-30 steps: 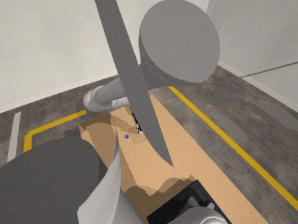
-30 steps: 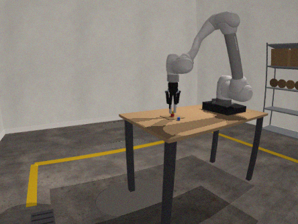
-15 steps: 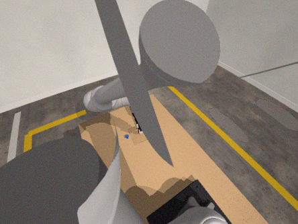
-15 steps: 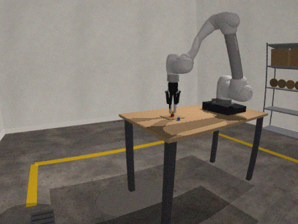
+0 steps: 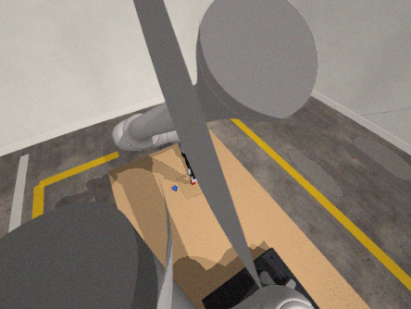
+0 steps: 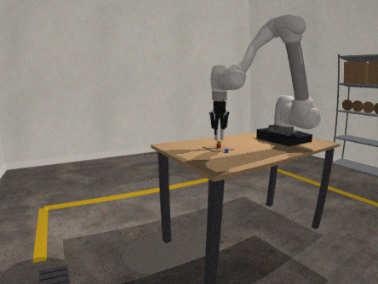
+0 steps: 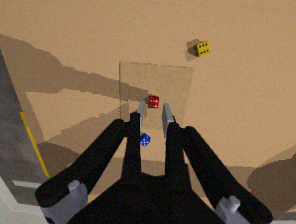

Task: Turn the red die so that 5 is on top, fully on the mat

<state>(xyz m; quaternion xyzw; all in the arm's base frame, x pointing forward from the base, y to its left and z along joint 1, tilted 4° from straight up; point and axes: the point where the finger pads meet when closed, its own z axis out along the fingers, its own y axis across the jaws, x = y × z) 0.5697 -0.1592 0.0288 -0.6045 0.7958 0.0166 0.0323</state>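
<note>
Right now my hand is 7 cm above the red die. From my hand the other things lie so: tan mat: 8 cm below; yellow die: 10 cm behind, 8 cm to the right, 7 cm below; blue die: 9 cm to the left, 7 cm below, 4 cm ahead.
</note>
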